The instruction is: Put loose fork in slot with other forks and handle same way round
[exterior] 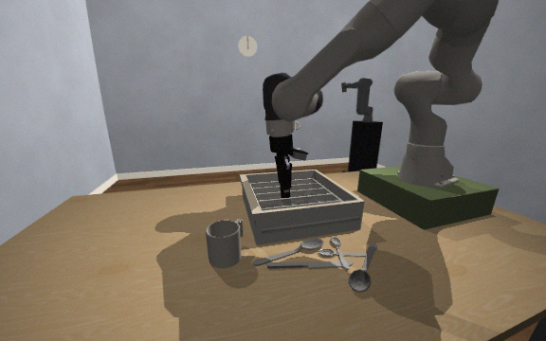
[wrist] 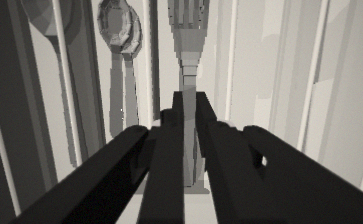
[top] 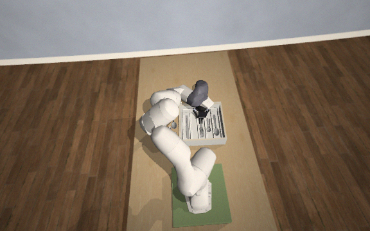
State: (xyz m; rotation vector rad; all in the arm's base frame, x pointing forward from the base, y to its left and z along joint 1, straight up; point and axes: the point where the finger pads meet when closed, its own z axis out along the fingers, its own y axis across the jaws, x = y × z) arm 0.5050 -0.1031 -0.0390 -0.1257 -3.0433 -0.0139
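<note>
The cutlery tray is 30 mm behind my hand and 20 mm below it. From my hand the other things lie so: white mug: 230 mm ahead, 190 mm to the left, 20 mm below.
</note>
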